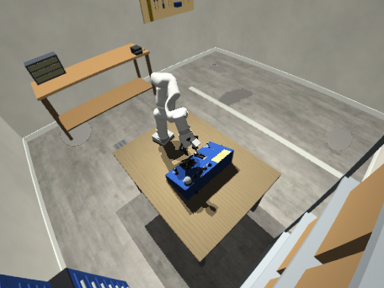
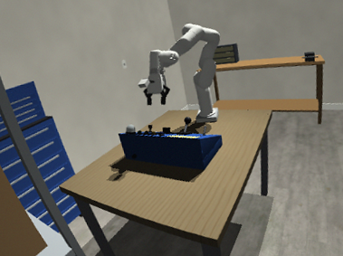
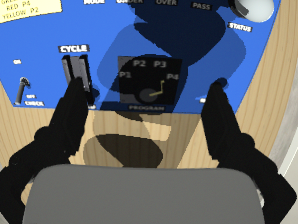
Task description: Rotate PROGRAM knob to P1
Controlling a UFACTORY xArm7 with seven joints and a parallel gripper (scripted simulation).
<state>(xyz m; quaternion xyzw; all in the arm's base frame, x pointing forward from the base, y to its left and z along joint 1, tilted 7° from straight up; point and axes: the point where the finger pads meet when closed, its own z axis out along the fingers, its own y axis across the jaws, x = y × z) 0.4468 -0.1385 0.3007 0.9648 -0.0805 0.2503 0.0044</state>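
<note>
My hand is 1 cm past the blue console, 5 cm to the right of it and 20 cm above it. From my hand the other things lie so: black ball-handled lever (6 cm behind, 12 cm to the left, 17 cm below); mode knob (7 cm behind, 12 cm to the right, 18 cm below); toggle (2 cm behind, 24 cm to the left, 18 cm below).
</note>
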